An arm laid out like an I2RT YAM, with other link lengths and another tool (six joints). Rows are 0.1 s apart.
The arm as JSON. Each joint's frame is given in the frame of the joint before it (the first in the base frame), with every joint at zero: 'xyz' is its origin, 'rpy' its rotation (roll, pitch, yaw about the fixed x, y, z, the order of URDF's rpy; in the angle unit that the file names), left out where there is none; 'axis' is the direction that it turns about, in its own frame. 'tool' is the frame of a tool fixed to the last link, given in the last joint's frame.
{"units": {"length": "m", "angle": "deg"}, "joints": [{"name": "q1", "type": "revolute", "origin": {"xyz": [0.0, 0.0, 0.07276]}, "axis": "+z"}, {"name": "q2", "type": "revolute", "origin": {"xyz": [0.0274, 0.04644, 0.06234]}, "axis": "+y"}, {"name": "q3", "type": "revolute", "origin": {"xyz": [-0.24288, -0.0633, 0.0]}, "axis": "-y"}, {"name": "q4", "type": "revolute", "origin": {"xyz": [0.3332, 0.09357, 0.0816]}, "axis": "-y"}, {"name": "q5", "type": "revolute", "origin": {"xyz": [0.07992, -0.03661, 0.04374]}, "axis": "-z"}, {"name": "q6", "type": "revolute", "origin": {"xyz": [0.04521, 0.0, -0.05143]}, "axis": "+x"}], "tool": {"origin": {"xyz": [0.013, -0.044, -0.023], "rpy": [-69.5, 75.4, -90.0]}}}
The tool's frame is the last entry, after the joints.
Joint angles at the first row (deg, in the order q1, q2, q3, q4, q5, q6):
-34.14 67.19 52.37 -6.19 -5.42 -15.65
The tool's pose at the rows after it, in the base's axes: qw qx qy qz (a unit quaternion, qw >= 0); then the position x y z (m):
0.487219 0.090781 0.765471 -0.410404 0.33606 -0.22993 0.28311
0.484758 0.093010 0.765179 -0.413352 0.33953 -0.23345 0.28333
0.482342 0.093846 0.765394 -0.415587 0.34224 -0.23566 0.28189
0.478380 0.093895 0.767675 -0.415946 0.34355 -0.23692 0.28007
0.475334 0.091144 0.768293 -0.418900 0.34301 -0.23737 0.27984
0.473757 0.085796 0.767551 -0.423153 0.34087 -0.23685 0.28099
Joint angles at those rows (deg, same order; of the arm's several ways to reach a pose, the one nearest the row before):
-33.93 68.57 53.28 -6.24 -5.00 -15.56
-34.00 69.89 54.30 -5.97 -4.56 -15.57
-33.99 70.88 54.83 -5.62 -4.18 -15.64
-33.99 71.53 55.17 -5.79 -3.95 -15.73
-34.04 71.55 55.15 -5.97 -3.73 -16.23
-34.12 70.97 54.78 -6.19 -3.65 -17.06

